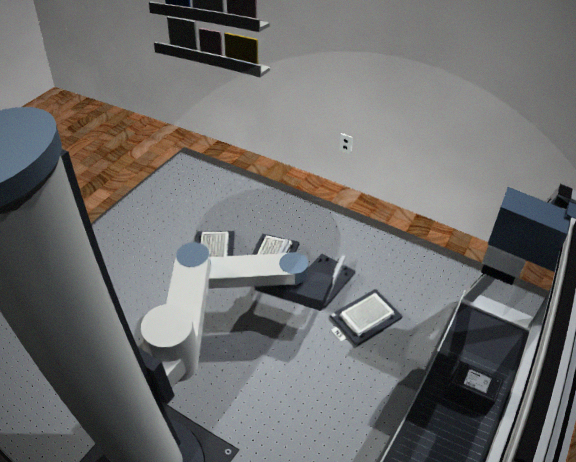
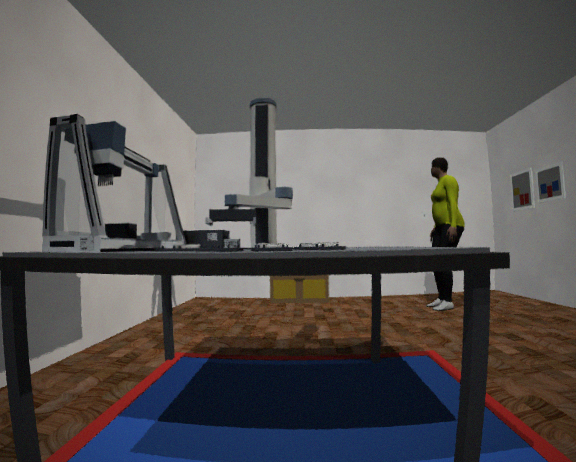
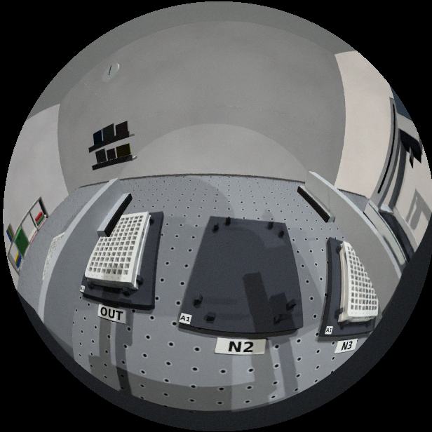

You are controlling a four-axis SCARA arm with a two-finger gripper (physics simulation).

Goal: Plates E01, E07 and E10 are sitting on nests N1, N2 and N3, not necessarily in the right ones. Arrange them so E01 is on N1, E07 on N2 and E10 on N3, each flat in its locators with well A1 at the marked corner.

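Places are measured from the arm's base along level axes (x ahead, y left, z up), in millimetres.
Pixels of known places: gripper, fingertip midpoint: (image 1: 315, 249) (image 2: 230, 220).
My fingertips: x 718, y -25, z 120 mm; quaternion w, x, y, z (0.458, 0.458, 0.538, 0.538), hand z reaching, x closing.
Note:
Behind a point stands the place of what it marks.
My gripper (image 3: 217, 178) (image 1: 316, 267) is open and empty, raised above nest N2 (image 3: 240, 265) (image 1: 331, 265) @[z 24, x 771, y -56 mm]. N2 is a bare dark base with locators and its A1 mark at the near left corner. A white gridded plate (image 3: 120, 250) sits on the nest marked OUT (image 3: 154, 280), left of N2. Another plate (image 3: 357, 287) (image 1: 367, 313) @[z 37, x 654, y -230 mm] lies on nest N3 (image 3: 329, 295) (image 1: 356, 341) @[z 25, x 564, y -242 mm] at the right and looks flat. A third plate (image 1: 215, 242) @[z 36, x 659, y 287 mm] sits on the far-left nest (image 1: 231, 240) @[z 25, x 701, y 257 mm]; the arm partly covers it. Plate names are unreadable here.
A gantry machine (image 2: 75, 175) @[z 282, x 849, y -565 mm] stands right of the nests, with a blue head (image 1: 527, 227) @[z 477, x 698, y -536 mm] overhead and a clear-walled bay holding a dark box (image 1: 472, 395) @[z 119, x 495, y -578 mm]. The arm's column (image 1: 85, 300) @[z 684, x 9, y -74 mm] rises at the left. A person (image 2: 445, 215) stands beyond the table (image 2: 300, 262) @[z -10, x 1050, y 218 mm].

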